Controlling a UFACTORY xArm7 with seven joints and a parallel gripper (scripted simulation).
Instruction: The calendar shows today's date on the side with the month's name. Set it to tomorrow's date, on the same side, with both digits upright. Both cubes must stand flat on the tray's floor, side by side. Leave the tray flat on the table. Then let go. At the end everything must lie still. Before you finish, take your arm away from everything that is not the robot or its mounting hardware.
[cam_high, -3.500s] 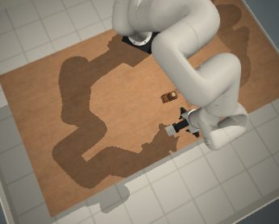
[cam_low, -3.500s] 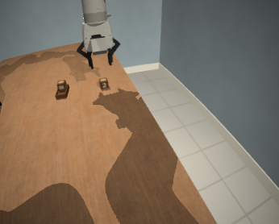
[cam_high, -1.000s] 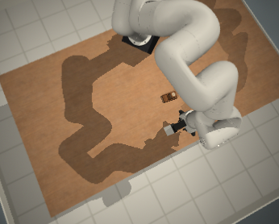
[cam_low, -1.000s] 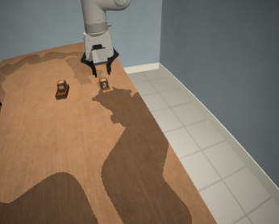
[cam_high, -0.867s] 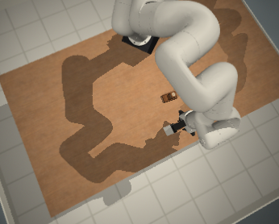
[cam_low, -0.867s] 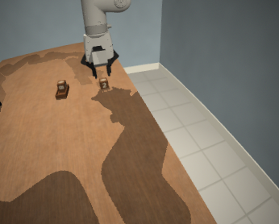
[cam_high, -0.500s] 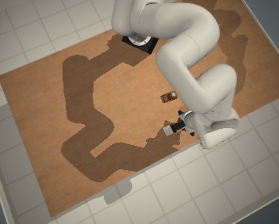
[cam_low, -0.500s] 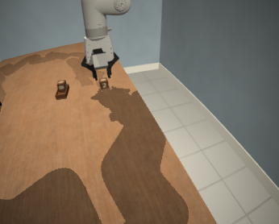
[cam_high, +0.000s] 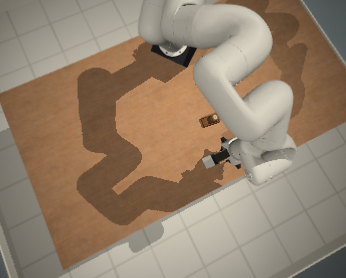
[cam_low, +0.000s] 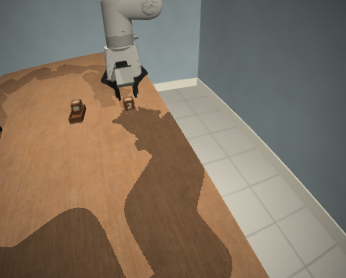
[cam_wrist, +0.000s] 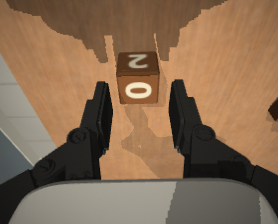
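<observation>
Now: the brown wooden cube 4 cm below my hand. Also, from my hand: brown wooden tray: 17 cm behind, 5 cm below, 4 cm to the left.
</observation>
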